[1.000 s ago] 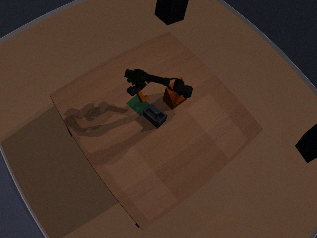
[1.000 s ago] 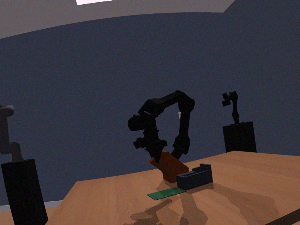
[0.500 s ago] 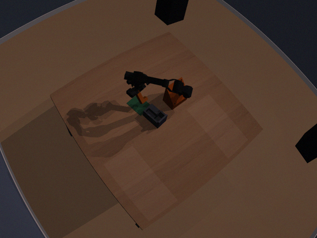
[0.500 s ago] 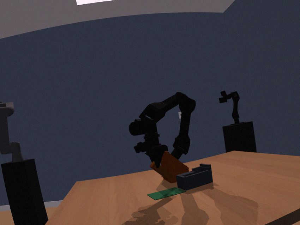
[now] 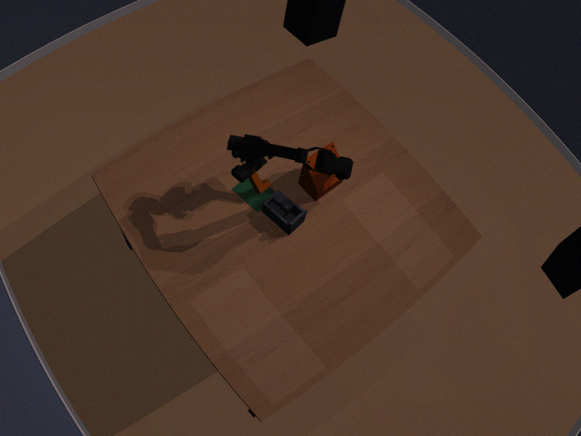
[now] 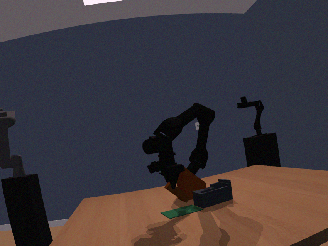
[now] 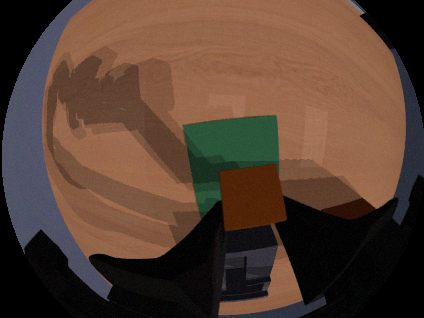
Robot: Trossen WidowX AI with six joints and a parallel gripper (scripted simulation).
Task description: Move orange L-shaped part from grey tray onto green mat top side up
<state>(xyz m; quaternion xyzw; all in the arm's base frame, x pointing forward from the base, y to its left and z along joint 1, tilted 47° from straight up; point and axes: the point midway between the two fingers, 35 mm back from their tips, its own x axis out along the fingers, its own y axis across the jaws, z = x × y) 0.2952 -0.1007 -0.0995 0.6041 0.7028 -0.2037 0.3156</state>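
Right now the green mat is 12 cm below my gripper tip, 2 cm to the left of it and 1 cm behind it. Round my gripper tip: orange L-shaped part: 3 cm to the left, 3 cm below, 2 cm behind.
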